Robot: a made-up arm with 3 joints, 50 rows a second.
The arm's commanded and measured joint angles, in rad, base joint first. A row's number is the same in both.
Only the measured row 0 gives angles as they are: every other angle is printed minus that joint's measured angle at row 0.
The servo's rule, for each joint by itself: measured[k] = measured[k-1] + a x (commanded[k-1-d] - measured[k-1]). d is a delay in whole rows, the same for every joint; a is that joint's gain. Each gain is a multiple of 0.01, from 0.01 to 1. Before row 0 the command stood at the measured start. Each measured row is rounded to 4 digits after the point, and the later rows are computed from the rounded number. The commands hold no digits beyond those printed.
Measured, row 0:
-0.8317, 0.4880, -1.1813
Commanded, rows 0 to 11:
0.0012, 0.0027, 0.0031
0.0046, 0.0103, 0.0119
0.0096, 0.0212, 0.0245
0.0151, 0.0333, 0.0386
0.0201, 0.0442, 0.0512
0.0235, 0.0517, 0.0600
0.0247, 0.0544, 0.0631
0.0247, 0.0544, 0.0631
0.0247, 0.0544, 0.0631
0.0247, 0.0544, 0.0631
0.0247, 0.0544, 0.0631
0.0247, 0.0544, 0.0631
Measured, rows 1 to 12:
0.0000, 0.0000, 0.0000
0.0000, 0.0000, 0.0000
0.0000, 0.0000, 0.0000
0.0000, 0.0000, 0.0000
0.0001, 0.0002, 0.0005
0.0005, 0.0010, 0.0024
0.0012, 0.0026, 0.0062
0.0023, 0.0051, 0.0117
0.0037, 0.0082, 0.0184
0.0053, 0.0117, 0.0255
0.0069, 0.0151, 0.0319
0.0083, 0.0182, 0.0372
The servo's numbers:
d 4
a 0.08 0.08 0.17

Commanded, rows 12 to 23:
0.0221, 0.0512, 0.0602
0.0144, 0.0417, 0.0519
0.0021, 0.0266, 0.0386
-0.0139, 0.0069, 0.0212
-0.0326, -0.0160, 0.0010
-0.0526, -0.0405, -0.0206
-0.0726, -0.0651, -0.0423
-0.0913, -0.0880, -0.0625
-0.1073, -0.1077, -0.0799
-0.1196, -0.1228, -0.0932
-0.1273, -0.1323, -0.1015
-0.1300, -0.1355, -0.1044
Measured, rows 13 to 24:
0.0096, 0.0211, 0.0416
0.0108, 0.0238, 0.0453
0.0119, 0.0262, 0.0483
0.0129, 0.0285, 0.0508
0.0136, 0.0303, 0.0524
0.0137, 0.0312, 0.0523
0.0128, 0.0308, 0.0500
0.0107, 0.0289, 0.0451
0.0072, 0.0253, 0.0376
0.0024, 0.0200, 0.0277
-0.0036, 0.0132, 0.0158
-0.0106, 0.0051, 0.0025

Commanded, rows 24 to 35:
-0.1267, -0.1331, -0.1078
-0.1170, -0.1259, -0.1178
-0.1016, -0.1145, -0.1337
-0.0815, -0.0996, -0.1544
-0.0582, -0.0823, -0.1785
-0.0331, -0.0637, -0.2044
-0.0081, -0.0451, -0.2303
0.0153, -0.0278, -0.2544
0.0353, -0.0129, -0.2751
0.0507, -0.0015, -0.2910
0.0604, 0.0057, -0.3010
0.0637, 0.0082, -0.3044
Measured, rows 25 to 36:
-0.0183, -0.0039, -0.0115
-0.0264, -0.0134, -0.0254
-0.0345, -0.0229, -0.0383
-0.0421, -0.0319, -0.0495
-0.0489, -0.0400, -0.0594
-0.0543, -0.0469, -0.0693
-0.0581, -0.0523, -0.0802
-0.0600, -0.0561, -0.0928
-0.0599, -0.0582, -0.1074
-0.0578, -0.0586, -0.1239
-0.0538, -0.0575, -0.1420
-0.0483, -0.0551, -0.1611

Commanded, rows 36 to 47:
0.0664, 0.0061, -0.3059
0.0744, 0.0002, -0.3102
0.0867, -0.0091, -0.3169
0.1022, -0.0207, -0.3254
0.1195, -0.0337, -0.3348
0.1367, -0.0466, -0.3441
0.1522, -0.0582, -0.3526
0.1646, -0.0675, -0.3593
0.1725, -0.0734, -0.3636
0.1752, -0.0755, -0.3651
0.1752, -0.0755, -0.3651
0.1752, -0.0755, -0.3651
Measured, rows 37 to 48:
-0.0416, -0.0517, -0.1805
-0.0342, -0.0477, -0.1993
-0.0266, -0.0434, -0.2166
-0.0194, -0.0393, -0.2315
-0.0125, -0.0357, -0.2441
-0.0055, -0.0328, -0.2553
0.0019, -0.0309, -0.2658
0.0099, -0.0301, -0.2759
0.0187, -0.0304, -0.2859
0.0281, -0.0317, -0.2958
0.0380, -0.0338, -0.3055
0.0481, -0.0365, -0.3146

